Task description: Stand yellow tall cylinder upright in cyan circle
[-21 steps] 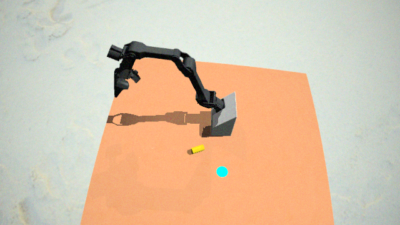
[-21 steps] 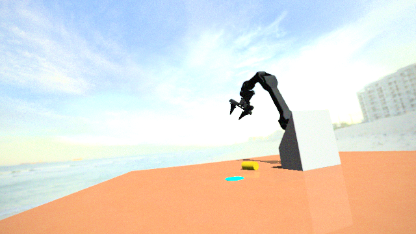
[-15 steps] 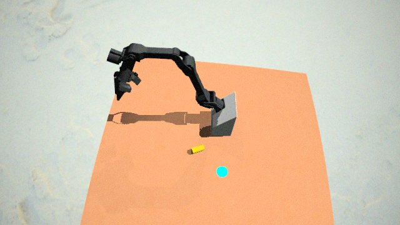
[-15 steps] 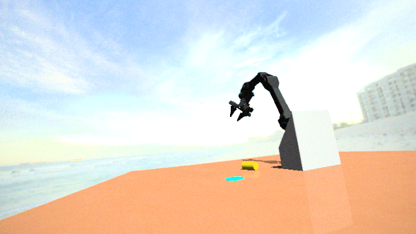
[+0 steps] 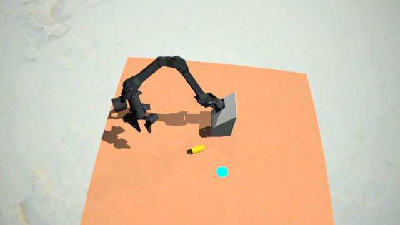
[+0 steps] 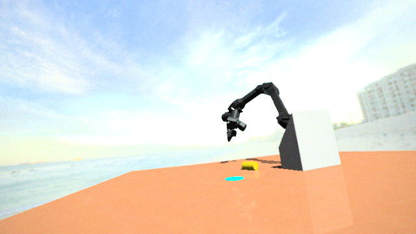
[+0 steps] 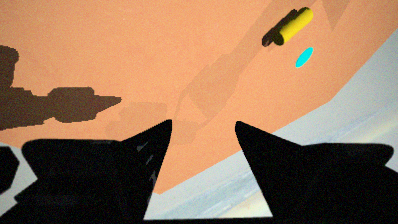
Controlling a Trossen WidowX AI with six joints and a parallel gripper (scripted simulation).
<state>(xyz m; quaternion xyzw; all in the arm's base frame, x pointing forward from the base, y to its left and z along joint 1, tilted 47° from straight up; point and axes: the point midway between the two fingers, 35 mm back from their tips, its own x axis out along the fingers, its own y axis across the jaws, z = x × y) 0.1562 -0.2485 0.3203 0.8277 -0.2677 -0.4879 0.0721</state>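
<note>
The yellow tall cylinder lies 270 mm to the left of my gripper tip, 130 mm below it and 40 mm ahead of it. Also, from my gripper tip: cyan circle (390 mm to the left, 170 mm ahead, 140 mm below).
</note>
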